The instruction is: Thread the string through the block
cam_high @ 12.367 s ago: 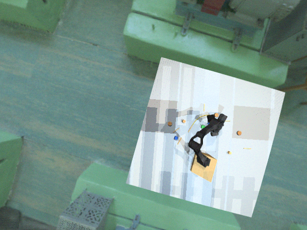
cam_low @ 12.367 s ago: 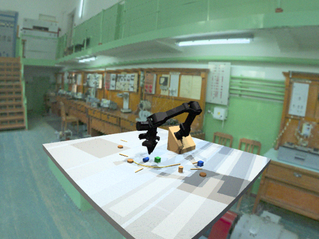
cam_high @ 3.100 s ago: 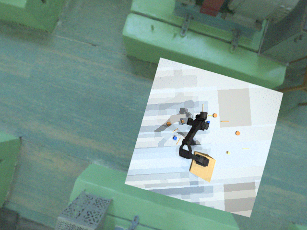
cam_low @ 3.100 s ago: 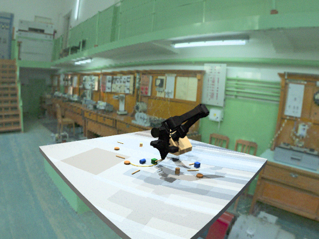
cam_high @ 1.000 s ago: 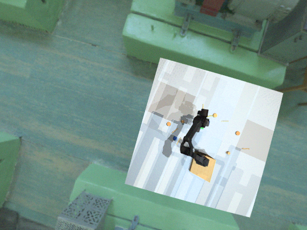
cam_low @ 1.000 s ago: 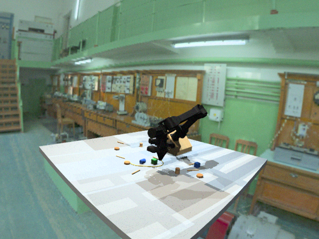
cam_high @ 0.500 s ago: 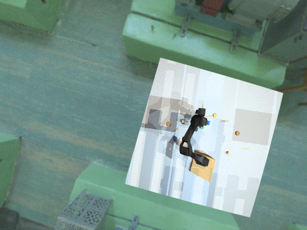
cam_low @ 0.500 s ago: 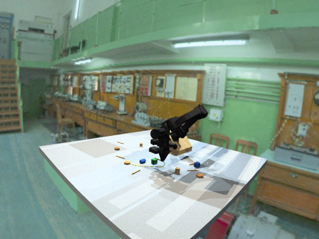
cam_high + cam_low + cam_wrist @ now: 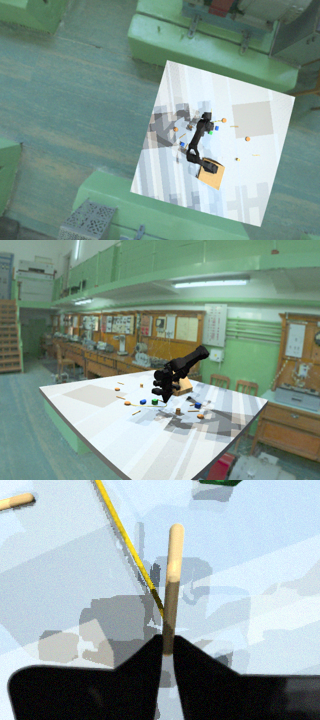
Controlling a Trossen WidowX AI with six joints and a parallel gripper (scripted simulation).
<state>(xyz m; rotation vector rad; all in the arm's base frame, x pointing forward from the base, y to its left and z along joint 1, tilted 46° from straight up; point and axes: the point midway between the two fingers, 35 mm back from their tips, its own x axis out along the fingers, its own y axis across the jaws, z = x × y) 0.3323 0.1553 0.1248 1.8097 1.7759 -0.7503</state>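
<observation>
My gripper tip is now 40 mm past the green cube, 120 mm to the left of it and 40 mm above it. The rest, counted from my gripper tip: blue cylinder: 20 mm ahead, 170 mm to the right, 40 mm below; thin wooden stick: 20 mm to the right; wooden block: 40 mm behind, 70 mm to the left, 40 mm below.
</observation>
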